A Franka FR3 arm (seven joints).
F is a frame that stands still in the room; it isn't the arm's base.
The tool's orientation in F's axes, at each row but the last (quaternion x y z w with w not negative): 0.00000, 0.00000, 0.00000, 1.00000; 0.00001, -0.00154, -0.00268, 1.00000; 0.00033, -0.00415, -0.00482, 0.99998; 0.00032, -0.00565, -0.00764, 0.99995; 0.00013, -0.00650, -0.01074, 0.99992; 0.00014, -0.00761, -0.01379, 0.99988; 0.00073, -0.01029, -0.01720, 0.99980
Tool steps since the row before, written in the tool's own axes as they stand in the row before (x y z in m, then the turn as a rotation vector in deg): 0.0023, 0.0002, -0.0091, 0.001, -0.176, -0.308; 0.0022, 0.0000, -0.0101, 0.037, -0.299, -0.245; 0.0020, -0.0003, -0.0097, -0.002, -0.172, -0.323; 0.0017, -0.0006, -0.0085, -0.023, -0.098, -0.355; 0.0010, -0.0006, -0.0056, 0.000, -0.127, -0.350; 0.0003, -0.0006, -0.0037, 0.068, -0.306, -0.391; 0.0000, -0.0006, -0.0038, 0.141, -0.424, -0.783
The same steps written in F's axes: 0.0023, 0.0002, -0.0091, 0.001, -0.176, -0.308; 0.0022, 0.0000, -0.0101, 0.036, -0.299, -0.245; 0.0021, -0.0003, -0.0097, -0.001, -0.172, -0.323; 0.0018, -0.0006, -0.0085, -0.020, -0.097, -0.355; 0.0011, -0.0006, -0.0056, 0.002, -0.127, -0.350; 0.0003, -0.0006, -0.0037, 0.065, -0.308, -0.390; 0.0001, -0.0006, -0.0038, 0.142, -0.428, -0.781
